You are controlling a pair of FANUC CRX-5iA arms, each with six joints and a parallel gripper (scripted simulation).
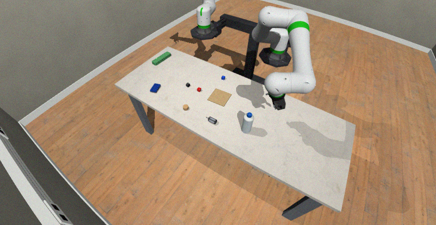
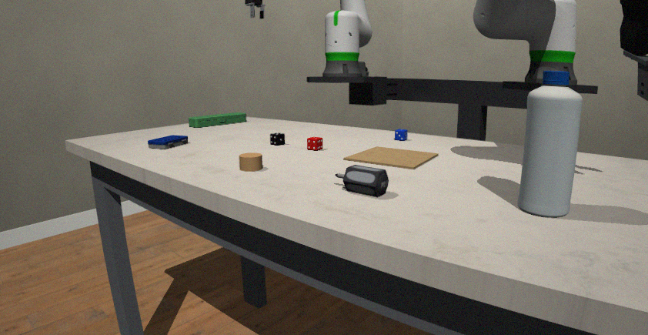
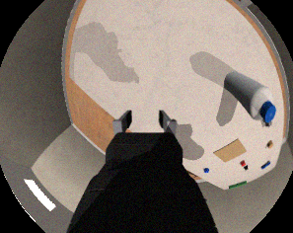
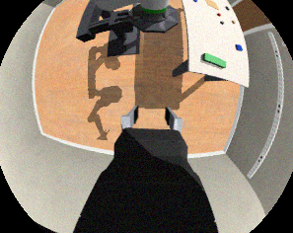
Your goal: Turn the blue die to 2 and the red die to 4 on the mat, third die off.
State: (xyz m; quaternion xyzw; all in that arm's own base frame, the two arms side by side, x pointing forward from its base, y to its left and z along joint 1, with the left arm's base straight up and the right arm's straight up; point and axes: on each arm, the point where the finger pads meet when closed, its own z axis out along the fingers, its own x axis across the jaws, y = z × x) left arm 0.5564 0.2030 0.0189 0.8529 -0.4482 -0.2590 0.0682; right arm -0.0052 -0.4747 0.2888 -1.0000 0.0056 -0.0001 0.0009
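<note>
My left hand is 72 cm to the left of the black die, 16 cm above it and 4 cm short of it. The rest, counted from my left hand: tan mat: 44 cm to the right, 17 cm below, 1 cm ahead; dark screwdriver-like tool: 37 cm to the right, 23 cm ahead, 15 cm below; white bottle: 16 cm ahead, 13 cm to the right, 9 cm below.
</note>
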